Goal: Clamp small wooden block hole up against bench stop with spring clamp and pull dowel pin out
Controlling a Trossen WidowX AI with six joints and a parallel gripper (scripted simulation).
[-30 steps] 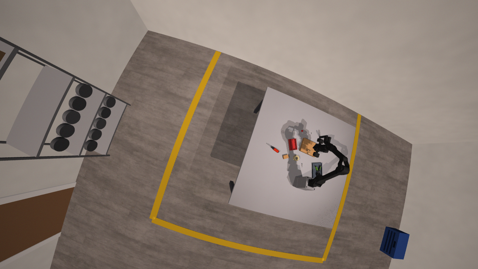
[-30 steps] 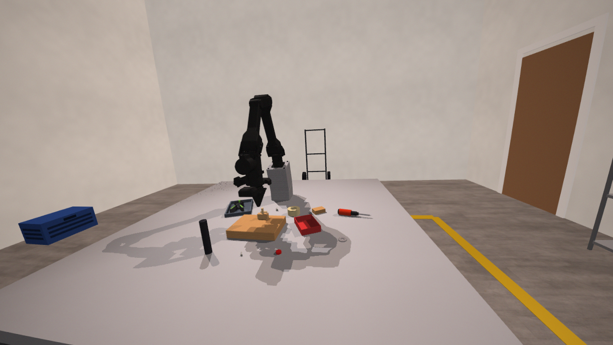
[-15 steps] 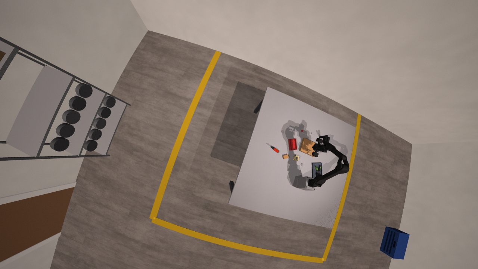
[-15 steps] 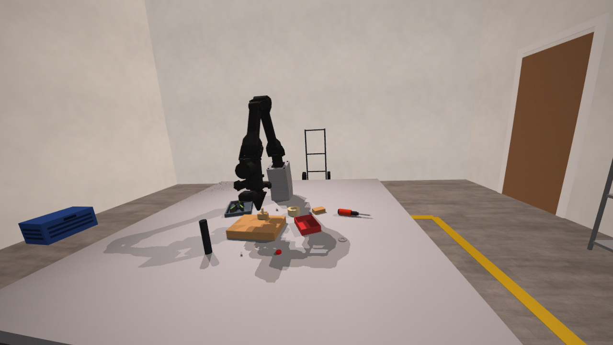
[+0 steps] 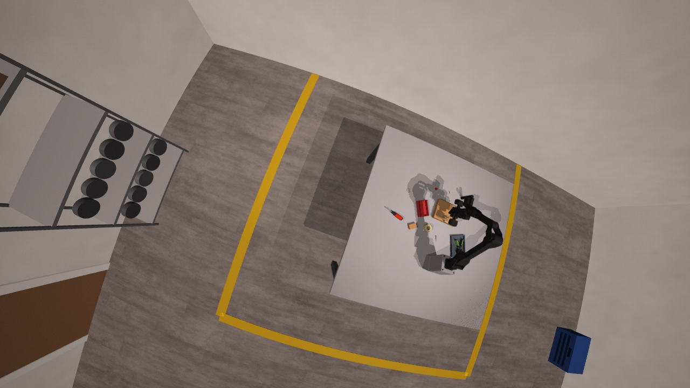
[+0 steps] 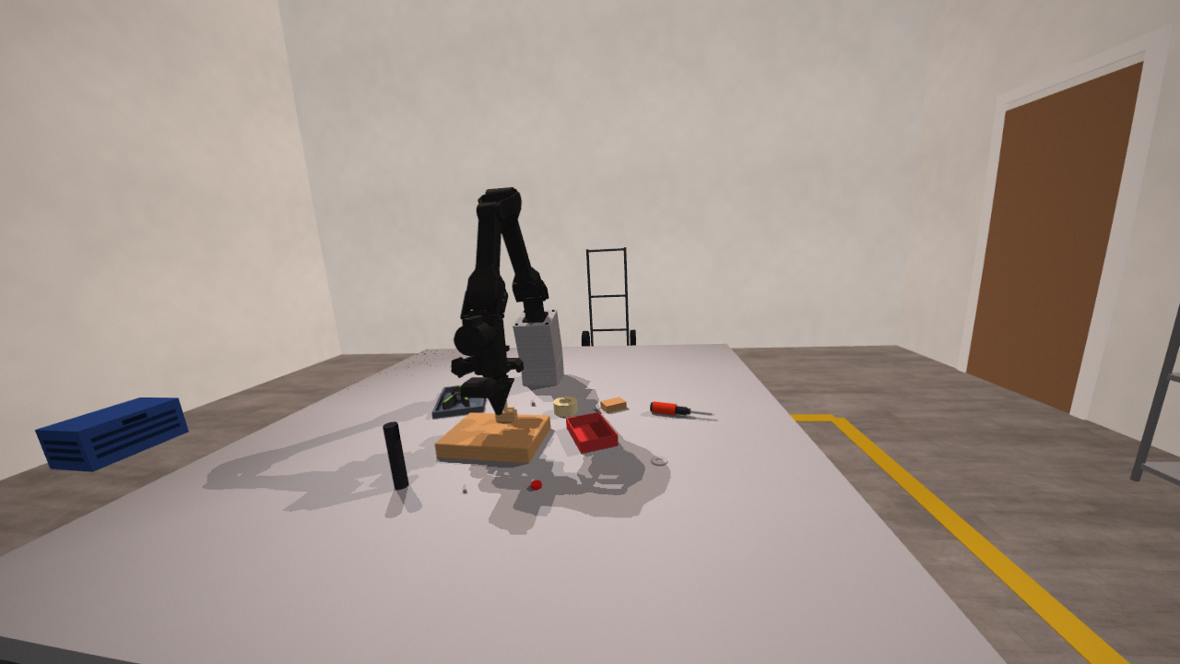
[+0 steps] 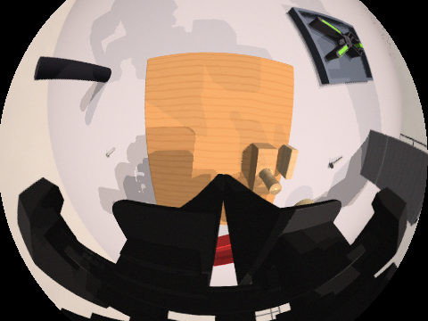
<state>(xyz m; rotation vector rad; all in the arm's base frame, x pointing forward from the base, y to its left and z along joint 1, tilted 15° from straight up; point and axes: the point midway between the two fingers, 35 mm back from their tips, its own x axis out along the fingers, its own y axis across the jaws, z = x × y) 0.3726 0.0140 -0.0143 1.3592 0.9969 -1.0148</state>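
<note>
The dowel pin is 4 cm behind my hand and 4 cm below it. From my hand the other things lie so: bench stop 7 cm behind, 1 cm to the right, 6 cm below; wooden board 1 cm ahead, 1 cm to the right, 8 cm below; small wooden block 4 cm behind, 6 cm below.
</note>
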